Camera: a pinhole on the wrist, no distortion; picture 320 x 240 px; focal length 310.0 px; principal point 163.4 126.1 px. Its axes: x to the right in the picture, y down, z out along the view. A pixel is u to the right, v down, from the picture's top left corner.
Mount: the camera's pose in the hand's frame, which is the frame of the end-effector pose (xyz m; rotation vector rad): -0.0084 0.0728 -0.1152 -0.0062 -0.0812 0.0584
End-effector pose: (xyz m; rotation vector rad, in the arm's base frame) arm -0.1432 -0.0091 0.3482 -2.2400 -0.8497 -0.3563
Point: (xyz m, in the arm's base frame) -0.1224 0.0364 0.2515
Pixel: 185.7 75.8
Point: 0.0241 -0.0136 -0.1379
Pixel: outside the picture
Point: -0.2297 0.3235 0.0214
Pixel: 156.1 51.2
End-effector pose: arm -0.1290 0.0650 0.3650 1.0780 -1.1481 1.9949
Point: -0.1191 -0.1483 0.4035
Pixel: 205.0 122.7
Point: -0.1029 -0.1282 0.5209
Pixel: 289.4 52.4
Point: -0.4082 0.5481 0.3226
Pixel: behind the camera
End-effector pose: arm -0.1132 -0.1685 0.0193 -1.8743 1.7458 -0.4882
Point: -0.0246 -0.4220 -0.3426
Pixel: outside the picture
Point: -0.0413 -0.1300 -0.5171
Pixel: 208.2 223.0
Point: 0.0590 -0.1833 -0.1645
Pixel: 233.3 33.3
